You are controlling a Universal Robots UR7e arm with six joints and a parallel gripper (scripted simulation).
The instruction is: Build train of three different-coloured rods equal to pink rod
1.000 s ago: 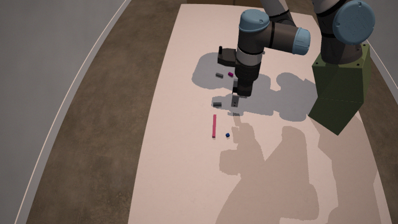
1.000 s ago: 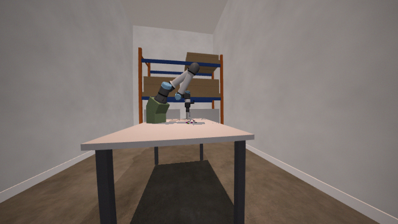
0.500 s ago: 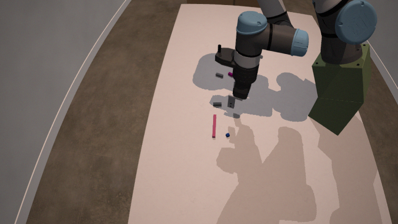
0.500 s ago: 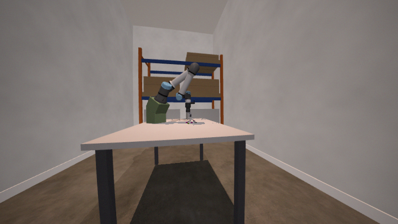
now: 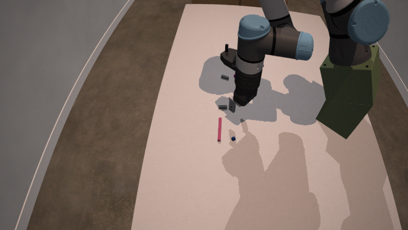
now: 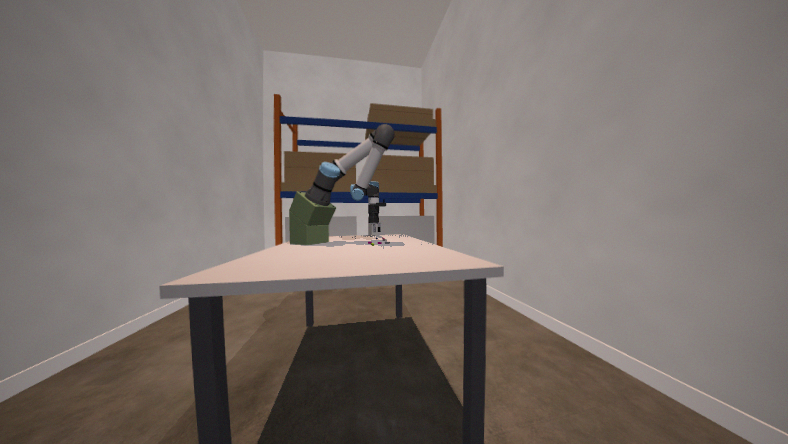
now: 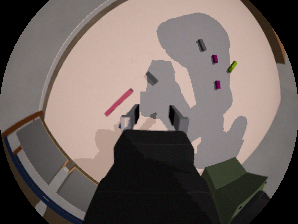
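My gripper is now 100 mm to the right of the blue rod and 70 mm above it. Round my hand: lime rod (250 mm to the right, 70 mm below, 40 mm behind); then pink rod (70 mm below, 60 mm to the left, 50 mm ahead); then magenta rod (160 mm to the right, 70 mm below, 50 mm behind).
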